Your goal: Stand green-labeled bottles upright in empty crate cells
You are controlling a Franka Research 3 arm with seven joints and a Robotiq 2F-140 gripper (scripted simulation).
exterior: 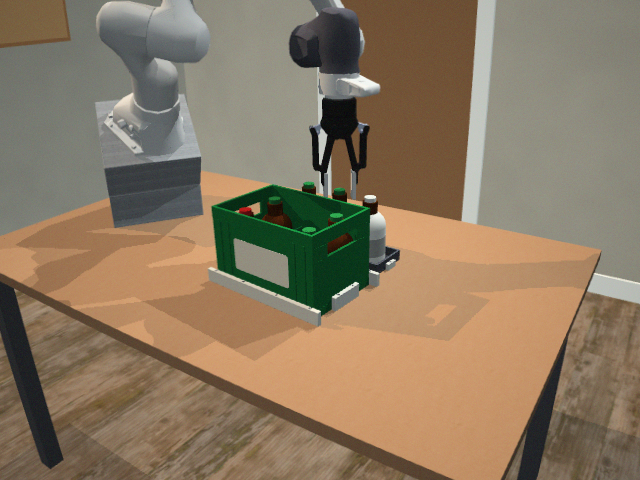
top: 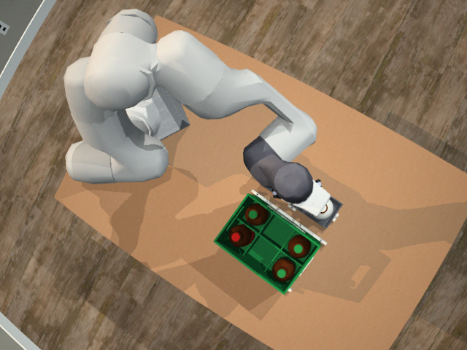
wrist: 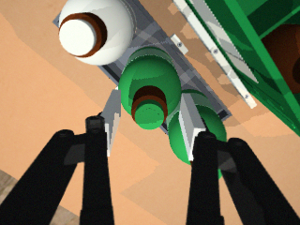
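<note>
My hand is 90 mm above the white-labeled bottle, 80 mm short of it and 20 mm to the left of it. The rest, counted from my hand: grey tray: 160 mm below; green crate: 180 mm to the right, 90 mm below, 30 mm behind.
</note>
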